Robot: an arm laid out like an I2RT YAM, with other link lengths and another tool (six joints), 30 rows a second.
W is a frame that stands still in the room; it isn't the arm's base.
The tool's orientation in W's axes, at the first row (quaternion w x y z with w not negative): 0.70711 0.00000 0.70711 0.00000
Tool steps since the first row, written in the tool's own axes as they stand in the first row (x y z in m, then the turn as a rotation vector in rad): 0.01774 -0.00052 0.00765 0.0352 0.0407 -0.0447; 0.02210 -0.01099 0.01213 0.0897 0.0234 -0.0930; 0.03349 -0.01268 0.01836 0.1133 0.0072 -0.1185; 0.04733 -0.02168 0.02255 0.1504 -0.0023 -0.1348; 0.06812 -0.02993 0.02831 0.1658 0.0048 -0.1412
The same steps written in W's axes. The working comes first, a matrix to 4 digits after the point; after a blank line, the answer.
The tool's axes in the first row as the columns of a matrix, in W's axes (used below as rounded here):
0.0000 0.0000 1.0000
0.0000 1.0000 0.0000
-1.0000 0.0000 0.0000

0.00765 -0.00052 -0.01774 -0.0447 0.0407 -0.0352; 0.01213 -0.01099 -0.02210 -0.0930 0.0234 -0.0897; 0.01836 -0.01268 -0.03349 -0.1185 0.0072 -0.1133; 0.02255 -0.02168 -0.04733 -0.1348 -0.0023 -0.1504; 0.02831 -0.02993 -0.06812 -0.1412 0.0048 -0.1658
